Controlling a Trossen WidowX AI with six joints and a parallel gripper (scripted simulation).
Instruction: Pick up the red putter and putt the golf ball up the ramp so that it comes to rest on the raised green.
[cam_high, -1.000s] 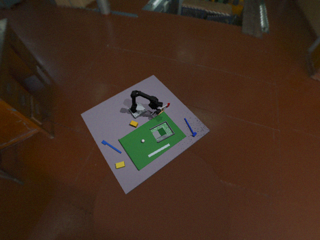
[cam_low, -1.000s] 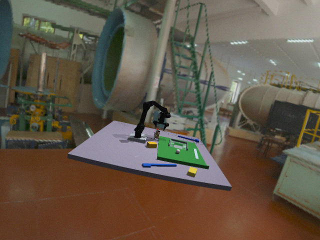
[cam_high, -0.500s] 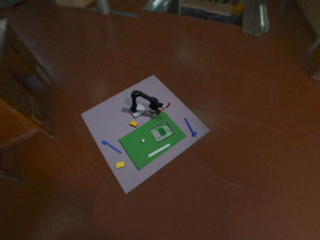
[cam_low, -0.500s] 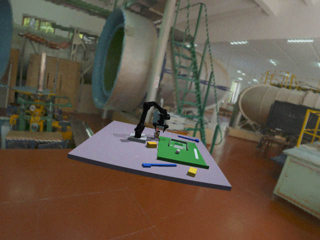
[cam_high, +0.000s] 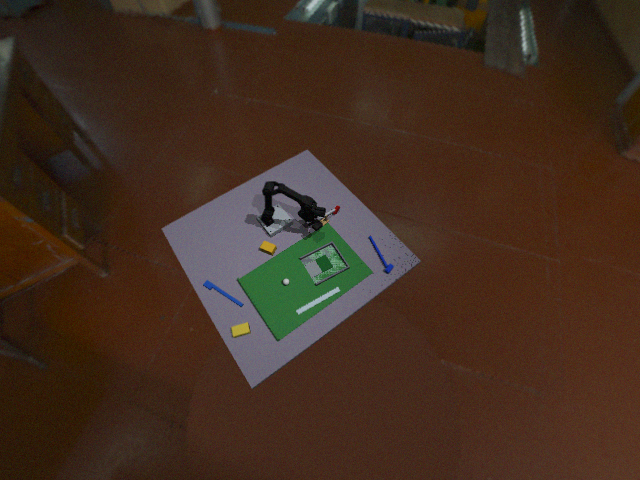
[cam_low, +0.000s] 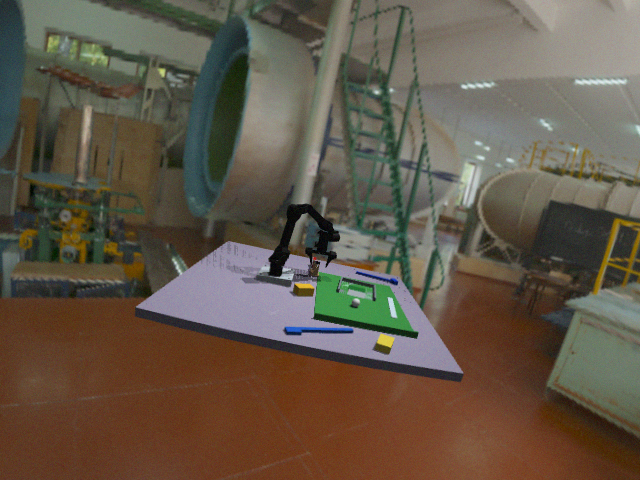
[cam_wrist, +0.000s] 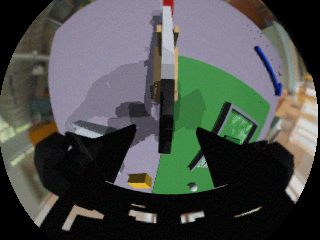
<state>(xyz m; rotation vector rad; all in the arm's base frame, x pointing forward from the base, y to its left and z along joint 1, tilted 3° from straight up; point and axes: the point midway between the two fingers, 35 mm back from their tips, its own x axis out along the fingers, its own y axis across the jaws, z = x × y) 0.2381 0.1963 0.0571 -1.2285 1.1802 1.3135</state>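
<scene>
My gripper tip is now 90 mm to the right of the wooden stand, 40 mm above it and 10 mm past it. Round my gripper tip: red putter (130 mm to the left, 20 mm behind, 10 mm below); white golf ball (360 mm to the right, 210 mm ahead, 50 mm below); green mat (240 mm to the right, 240 mm ahead, 70 mm below).
</scene>
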